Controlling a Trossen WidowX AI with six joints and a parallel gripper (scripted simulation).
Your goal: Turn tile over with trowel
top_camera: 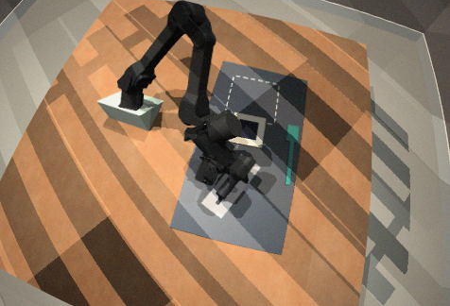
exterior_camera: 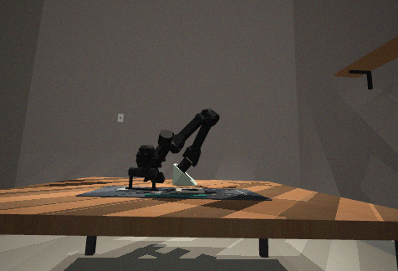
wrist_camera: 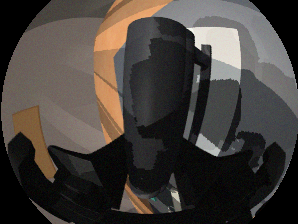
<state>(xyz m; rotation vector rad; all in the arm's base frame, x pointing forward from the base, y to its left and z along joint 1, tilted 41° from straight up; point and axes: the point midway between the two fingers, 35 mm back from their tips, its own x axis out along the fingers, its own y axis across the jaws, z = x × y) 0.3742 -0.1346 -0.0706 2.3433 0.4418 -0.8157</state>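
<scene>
Now: the grey mat 14 cm to the left of my gripper tip and 7 cm below it. Also, from my gripper tip: teal trowel (15 cm to the left, 14 cm ahead, 4 cm below); tile (19 cm to the left, 4 cm below, 1 cm behind).
</scene>
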